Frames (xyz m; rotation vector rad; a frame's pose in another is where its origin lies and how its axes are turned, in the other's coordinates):
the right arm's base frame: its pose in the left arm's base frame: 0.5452 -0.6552 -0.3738 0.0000 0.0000 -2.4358
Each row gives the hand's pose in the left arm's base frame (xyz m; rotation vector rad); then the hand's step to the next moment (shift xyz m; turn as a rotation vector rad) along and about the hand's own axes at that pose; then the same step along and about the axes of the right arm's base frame.
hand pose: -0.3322 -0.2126 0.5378 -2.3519 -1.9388 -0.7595
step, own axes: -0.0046 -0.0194 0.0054 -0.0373 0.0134 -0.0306
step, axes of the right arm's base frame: 0.0113 -0.0122 -0.0122 0.0328 0.0335 0.0175
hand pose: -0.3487 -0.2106 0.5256 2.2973 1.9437 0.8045
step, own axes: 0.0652 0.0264 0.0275 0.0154 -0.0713 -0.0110
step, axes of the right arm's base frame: -0.0719 -0.0214 0.0090 0.0345 -0.0645 -0.0092
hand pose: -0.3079 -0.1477 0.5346 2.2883 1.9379 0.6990
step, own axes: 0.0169 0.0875 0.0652 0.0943 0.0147 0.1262
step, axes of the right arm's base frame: -0.0901 0.0590 -0.0243 -0.1297 -0.0427 -0.0800
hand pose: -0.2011 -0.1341 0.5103 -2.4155 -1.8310 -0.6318
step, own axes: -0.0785 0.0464 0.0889 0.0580 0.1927 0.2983
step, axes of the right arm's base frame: 0.0000 0.0802 -0.0989 -0.2628 0.1219 -0.2135
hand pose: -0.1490 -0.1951 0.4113 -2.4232 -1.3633 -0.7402
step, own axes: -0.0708 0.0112 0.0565 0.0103 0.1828 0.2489
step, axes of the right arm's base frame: 0.0227 0.0209 -0.0859 -0.1959 0.1328 -0.1987
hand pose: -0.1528 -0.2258 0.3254 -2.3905 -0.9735 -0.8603
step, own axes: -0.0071 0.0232 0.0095 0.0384 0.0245 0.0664
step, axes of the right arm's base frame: -0.0040 0.0210 -0.0150 -0.0755 0.0118 -0.0254
